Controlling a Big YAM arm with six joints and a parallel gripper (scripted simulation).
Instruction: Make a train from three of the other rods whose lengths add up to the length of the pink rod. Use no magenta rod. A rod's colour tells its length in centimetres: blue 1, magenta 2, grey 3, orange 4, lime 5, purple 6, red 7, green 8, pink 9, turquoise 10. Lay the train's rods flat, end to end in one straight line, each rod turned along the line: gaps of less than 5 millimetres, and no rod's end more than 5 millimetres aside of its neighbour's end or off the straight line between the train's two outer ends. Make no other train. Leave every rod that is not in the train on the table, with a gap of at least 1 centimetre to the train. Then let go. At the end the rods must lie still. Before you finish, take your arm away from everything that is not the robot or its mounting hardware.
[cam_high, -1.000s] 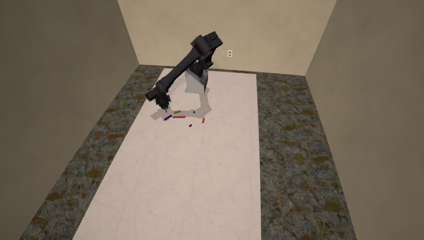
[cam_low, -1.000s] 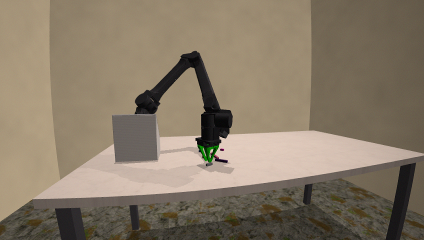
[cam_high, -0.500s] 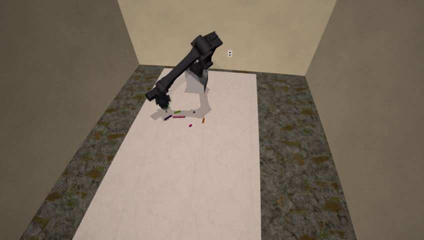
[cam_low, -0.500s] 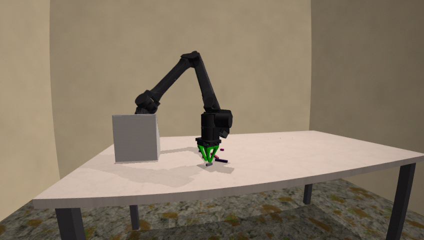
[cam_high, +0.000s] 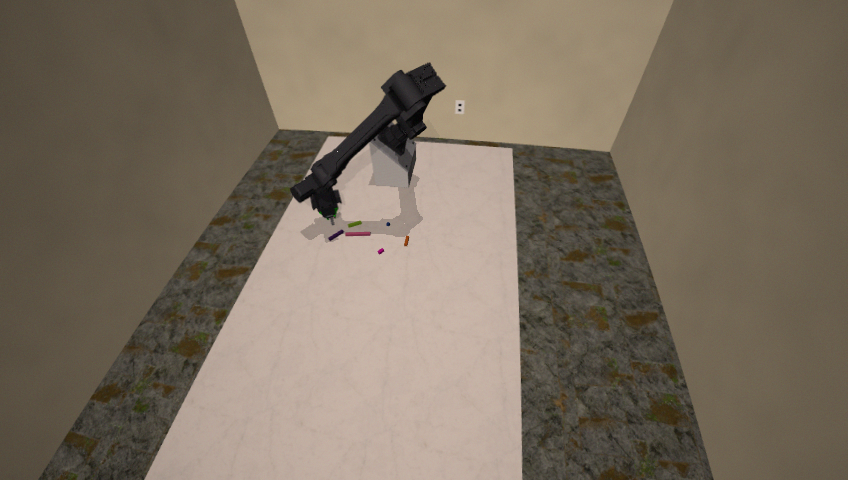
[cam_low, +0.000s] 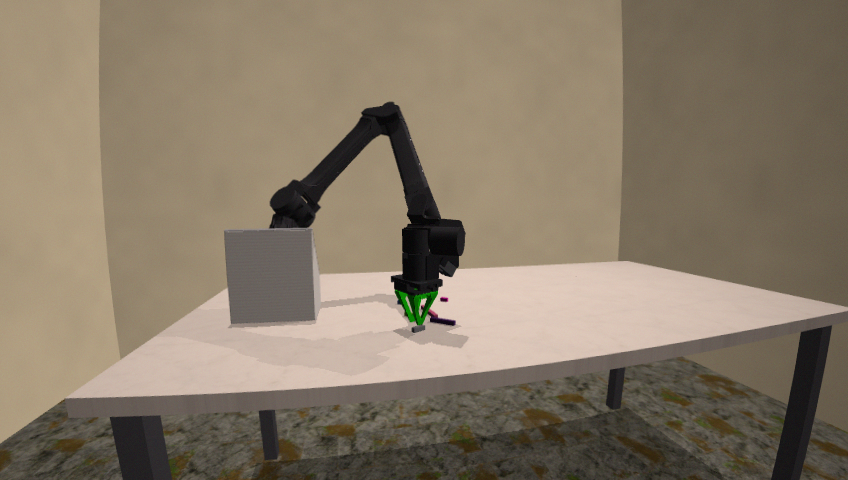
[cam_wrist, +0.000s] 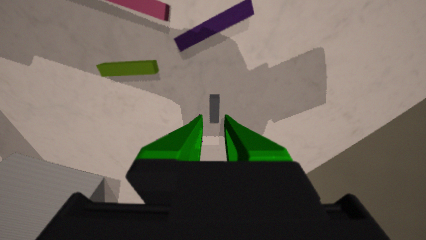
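My gripper is now 2 cm above the grey rod. Also, from my hand: pink rod 11 cm to the left, 6 cm ahead, 2 cm below; then purple rod 7 cm ahead, 3 cm to the left, 2 cm below; then lime rod 9 cm to the left, 2 cm below, 1 cm ahead.
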